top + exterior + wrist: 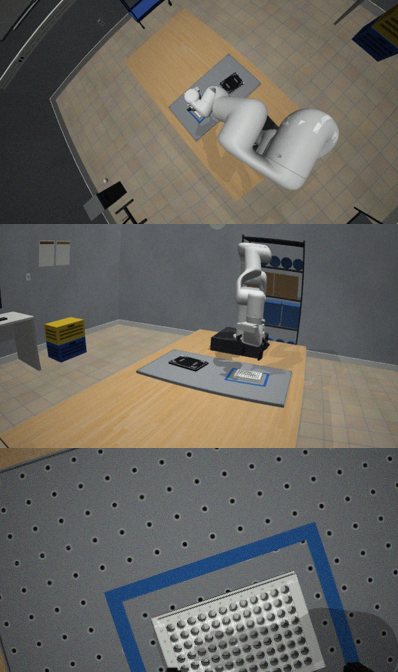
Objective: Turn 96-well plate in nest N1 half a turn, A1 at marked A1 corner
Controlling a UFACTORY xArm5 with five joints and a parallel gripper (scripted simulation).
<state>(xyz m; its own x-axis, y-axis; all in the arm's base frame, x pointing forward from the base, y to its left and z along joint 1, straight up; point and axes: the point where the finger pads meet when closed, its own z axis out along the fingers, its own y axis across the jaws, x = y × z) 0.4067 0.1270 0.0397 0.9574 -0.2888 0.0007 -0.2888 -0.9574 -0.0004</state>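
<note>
Right now the white 96-well plate is 100 mm below my hand. Also, from my hand: black plate nest: 20 mm behind, 320 mm to the right, 100 mm below; then A1 mark: 90 mm behind, 380 mm to the right, 100 mm below.
</note>
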